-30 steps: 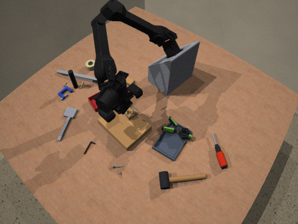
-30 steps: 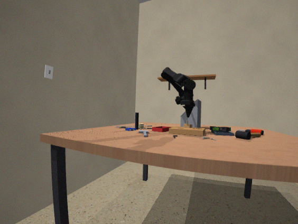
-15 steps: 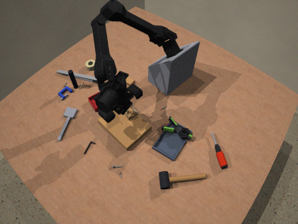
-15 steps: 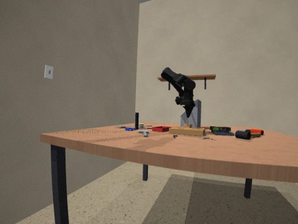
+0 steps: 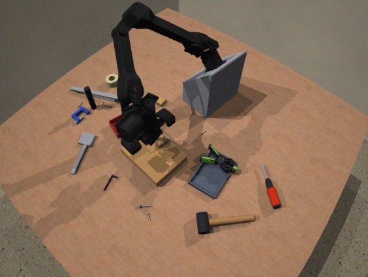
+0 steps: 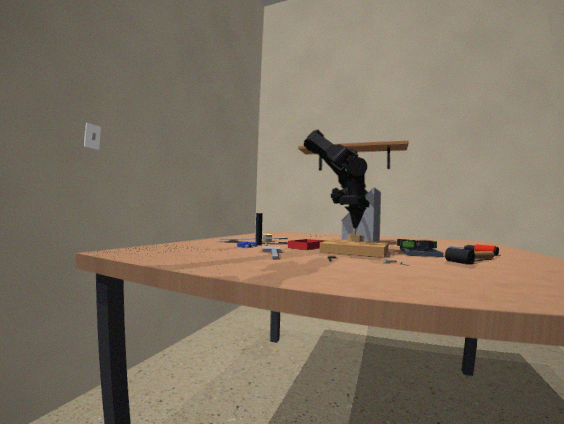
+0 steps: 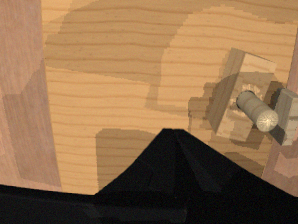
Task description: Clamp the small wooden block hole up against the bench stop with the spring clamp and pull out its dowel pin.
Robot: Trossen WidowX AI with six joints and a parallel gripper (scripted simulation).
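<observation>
The dowel pin lies 6 cm below my hand, 4 cm behind it and 1 cm to the right of it. The rest, counted from my hand: small wooden block: 7 cm below, 4 cm behind, 1 cm to the right; then wooden board: 10 cm below; then bench stop: 7 cm below, 7 cm behind, 1 cm to the left.
</observation>
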